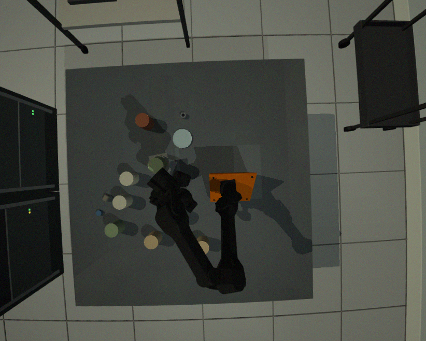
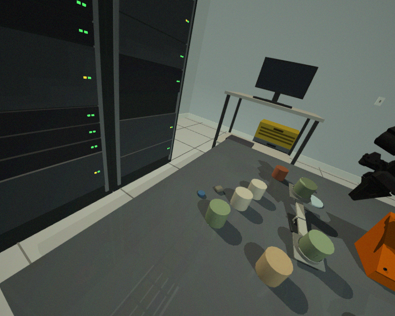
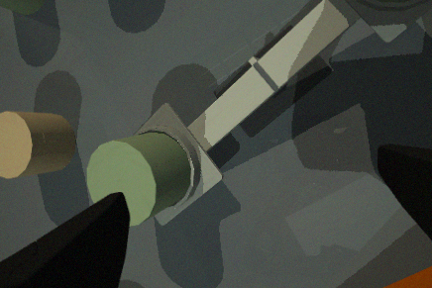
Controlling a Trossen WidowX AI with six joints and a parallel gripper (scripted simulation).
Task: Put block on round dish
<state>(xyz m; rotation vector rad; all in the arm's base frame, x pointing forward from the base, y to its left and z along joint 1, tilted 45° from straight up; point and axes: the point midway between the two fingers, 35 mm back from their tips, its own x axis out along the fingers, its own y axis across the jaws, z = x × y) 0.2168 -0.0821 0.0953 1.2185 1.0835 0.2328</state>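
Right now my gripper tip is 160 mm above the pale green block, 110 mm to the right of it and 50 mm short of it. Also, from my gripper tip: pale blue round dish: 270 mm to the right, 200 mm below, 50 mm behind; balance beam: 160 mm below, 60 mm ahead, 20 mm to the right; green cup: 160 mm to the right, 90 mm below, 70 mm ahead.
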